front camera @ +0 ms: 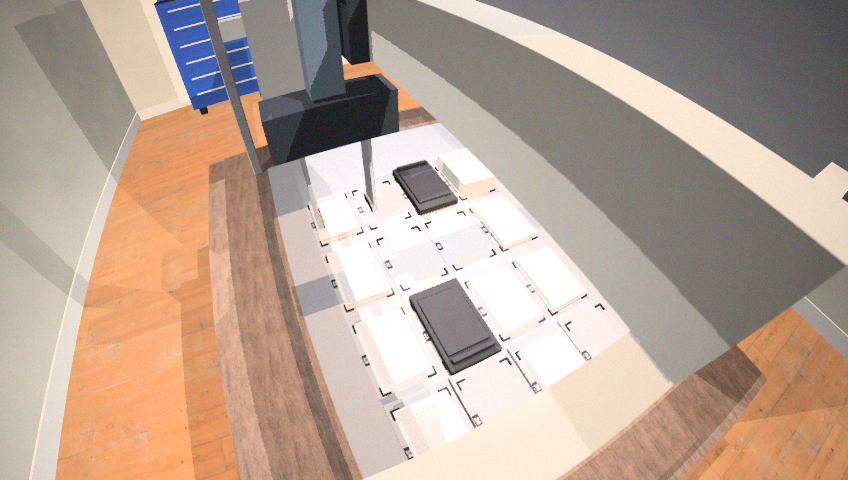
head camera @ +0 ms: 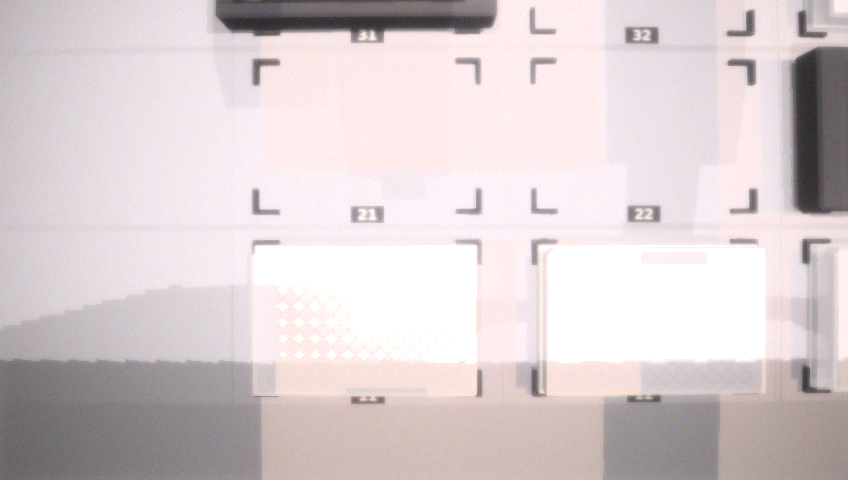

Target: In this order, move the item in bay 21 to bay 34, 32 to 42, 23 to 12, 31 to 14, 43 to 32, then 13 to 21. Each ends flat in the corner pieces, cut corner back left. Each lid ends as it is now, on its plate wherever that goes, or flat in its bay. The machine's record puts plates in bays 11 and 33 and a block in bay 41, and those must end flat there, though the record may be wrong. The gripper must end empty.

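Pixels of known places: gripper, fingertip midpoint: [front camera: 345, 212]; robot's base, origin of the base link: [front camera: 308, 206] [head camera: 260, 390].
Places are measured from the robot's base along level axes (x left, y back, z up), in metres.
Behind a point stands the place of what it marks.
My gripper [front camera: 346, 220] @[x 0.043, y -0.228, z 0.160 m] hangs open at the far end, its jaws apart with no item between them; it does not show in the head view. A pale plate [front camera: 361, 273] @[x 0.048, y -0.237, z 0.014 m] [head camera: 651, 309] @[x 0.050, y -0.224, z 0.014 m] lies flat in bay 12. A plate [front camera: 340, 215] @[x 0.057, y -0.076, z 0.014 m] [head camera: 364, 321] @[x 0.044, y -0.064, z 0.014 m] lies in bay 11. A dark stepped item [front camera: 423, 185] @[x 0.251, y -0.073, z 0.024 m] [head camera: 357, 11] @[x 0.214, y -0.061, z 0.019 m] is in bay 31. White plates stand in bay 42 [front camera: 505, 220] @[x 0.362, y -0.236, z 0.016 m], bay 43 [front camera: 552, 276] @[x 0.364, y -0.396, z 0.014 m], bay 33 [front camera: 505, 297] @[x 0.256, y -0.392, z 0.014 m] and bay 13 [front camera: 395, 347] @[x 0.047, y -0.396, z 0.014 m]. Bay 34 [front camera: 550, 356] @[x 0.251, y -0.527, z 0.031 m] is glaring white. Bays 21, 22 and 32 show bare corner pieces.
A tall white block [front camera: 467, 169] @[x 0.358, y -0.081, z 0.042 m] stands in bay 41. A dark stepped holder [front camera: 455, 327] @[x 0.146, y -0.408, z 0.023 m] [head camera: 830, 130] @[x 0.149, y -0.324, z 0.019 m] is in bay 23 with no plate on it. Bay 14 shows a bright dotted patch; whether a plate is there I cannot tell. A large grey beam [front camera: 535, 148] crosses above the right side.
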